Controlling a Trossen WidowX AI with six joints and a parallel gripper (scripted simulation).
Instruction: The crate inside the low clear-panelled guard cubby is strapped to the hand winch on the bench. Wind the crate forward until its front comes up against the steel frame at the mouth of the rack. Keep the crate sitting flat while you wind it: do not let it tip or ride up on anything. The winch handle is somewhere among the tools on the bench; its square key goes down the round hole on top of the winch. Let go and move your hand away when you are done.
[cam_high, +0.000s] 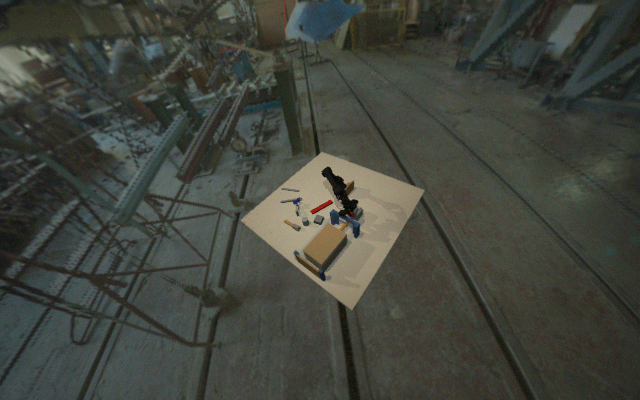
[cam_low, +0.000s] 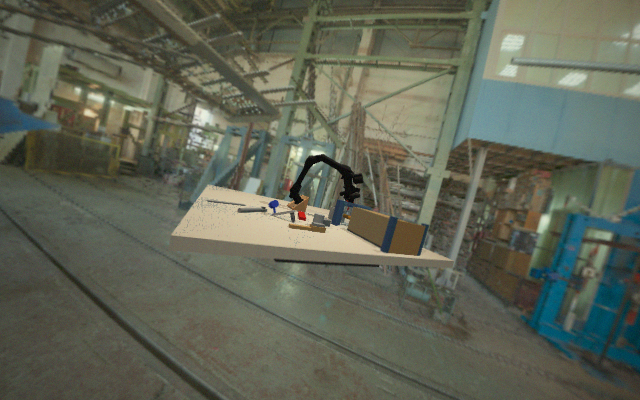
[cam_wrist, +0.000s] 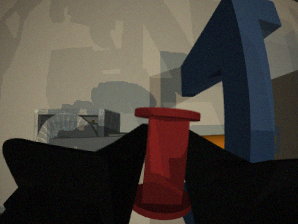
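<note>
The winch handle is 4 cm behind my gripper tip, 2 cm to the right of it and 3 cm below it. From my gripper tip the other things lie so: red knob: 2 cm to the right; blue steel frame: 6 cm ahead, 3 cm to the right, 3 cm below; grey winch: 12 cm behind, 3 cm to the right, 10 cm below.
</note>
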